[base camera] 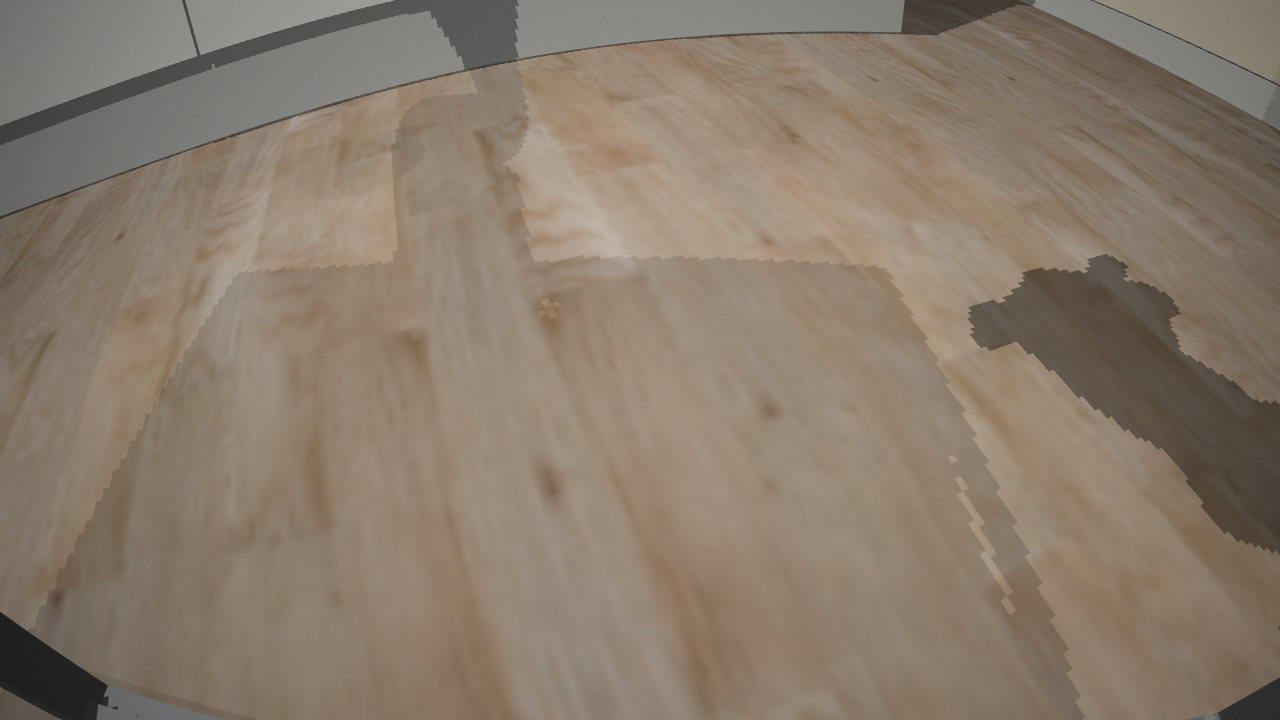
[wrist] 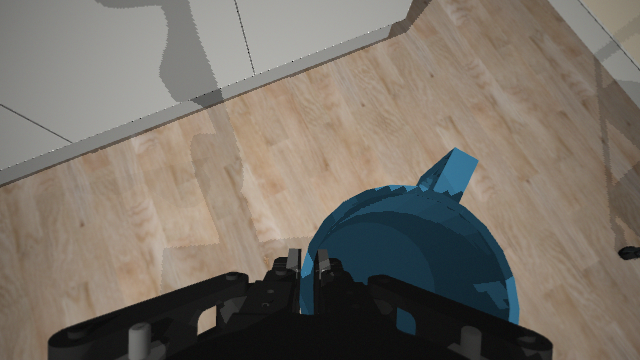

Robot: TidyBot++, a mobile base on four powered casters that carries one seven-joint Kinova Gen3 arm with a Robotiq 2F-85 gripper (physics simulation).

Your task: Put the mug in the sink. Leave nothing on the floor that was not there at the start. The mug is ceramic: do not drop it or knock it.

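Frame: origin at the arm's base, x ahead, y left, z up, level; metres.
Where they show: gripper, fingertip midpoint: [wrist: 307,266].
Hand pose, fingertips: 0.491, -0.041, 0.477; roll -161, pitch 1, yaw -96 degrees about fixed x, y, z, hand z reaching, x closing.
Note:
Things, the pixels of their centre, and the offset from my fingertips, as dx, dy, dz. "spot": a spot on its surface instead. Level surfaces: height alone.
- blue mug at the middle of its body: [wrist: 398,260] -0.001, -0.050, +0.004
- small dark object at a spot on its surface: [wrist: 630,252] spot: -0.037, -1.093, -0.827
- wooden floor at its surface level: dz -0.873
The blue mug [wrist: 390,250] is at the lower right of the wrist view, its open top facing the camera and its handle pointing to the upper right. My gripper [wrist: 307,266] is shut on the mug's left wall, one finger inside and one outside. The inside of the mug that shows holds no object. The mug is above the floor. The gripper and the mug do not show in the base camera view. The sink does not show in either view.
Pale cabinet fronts [base camera: 98,53] [wrist: 100,60] with a base strip [wrist: 310,62] run along the top left of both views. A pale wall or panel edge [wrist: 605,30] is at the upper right. A small dark object [wrist: 630,252] is at the wrist view's right edge. Shadows lie on the wooden floor [base camera: 716,161].

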